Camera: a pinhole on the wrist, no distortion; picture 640 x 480 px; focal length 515.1 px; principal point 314.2 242.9 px. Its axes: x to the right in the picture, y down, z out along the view. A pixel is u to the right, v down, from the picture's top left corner.
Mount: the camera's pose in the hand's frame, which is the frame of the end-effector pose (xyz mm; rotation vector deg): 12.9 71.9 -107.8 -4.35 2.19 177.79
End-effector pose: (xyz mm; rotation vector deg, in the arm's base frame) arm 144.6 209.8 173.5 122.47 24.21 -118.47
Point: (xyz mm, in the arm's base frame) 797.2 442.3 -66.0
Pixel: behind the camera
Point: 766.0 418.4 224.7
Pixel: behind the camera
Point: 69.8 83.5 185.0
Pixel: 383.0 199.0
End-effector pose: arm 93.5 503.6 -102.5 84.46 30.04 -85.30
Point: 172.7 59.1 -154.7
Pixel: 64.4 20.5
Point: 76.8 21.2 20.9
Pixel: 274.9 87.1
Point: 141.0 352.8 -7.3
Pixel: 398.6 108.6
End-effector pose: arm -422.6 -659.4 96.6 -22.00 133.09 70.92
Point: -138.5 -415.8 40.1
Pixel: 561.8 393.6
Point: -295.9 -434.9 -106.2
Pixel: 303.2 435.0
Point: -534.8 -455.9 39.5
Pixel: 85.8 149.2
